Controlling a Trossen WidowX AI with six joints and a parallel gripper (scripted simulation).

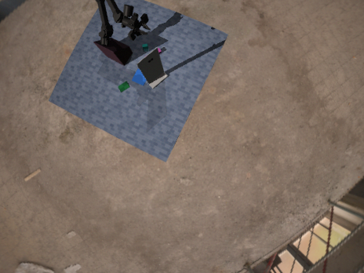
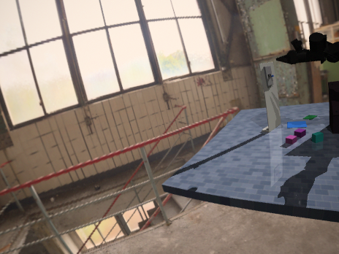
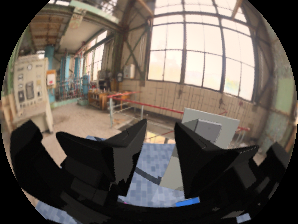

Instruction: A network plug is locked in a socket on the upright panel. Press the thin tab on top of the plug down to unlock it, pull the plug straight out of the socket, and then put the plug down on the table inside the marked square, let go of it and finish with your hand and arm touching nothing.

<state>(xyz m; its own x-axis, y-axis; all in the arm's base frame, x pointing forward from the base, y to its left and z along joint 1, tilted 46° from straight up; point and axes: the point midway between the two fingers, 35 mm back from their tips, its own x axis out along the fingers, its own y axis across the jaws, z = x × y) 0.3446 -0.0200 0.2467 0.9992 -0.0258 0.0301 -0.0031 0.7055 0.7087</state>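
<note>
Now: gripper tip 140 mm to the left of the network plug, 80 mm above it and 70 mm short of it. Also, from my gripper tip: upright grey panel: 220 mm below, 140 mm to the right, 90 mm ahead; then magenta cube: 400 mm below, 70 mm to the left, 40 mm behind; then purple cube: 400 mm below, 80 mm behind, 20 mm to the right.
</note>
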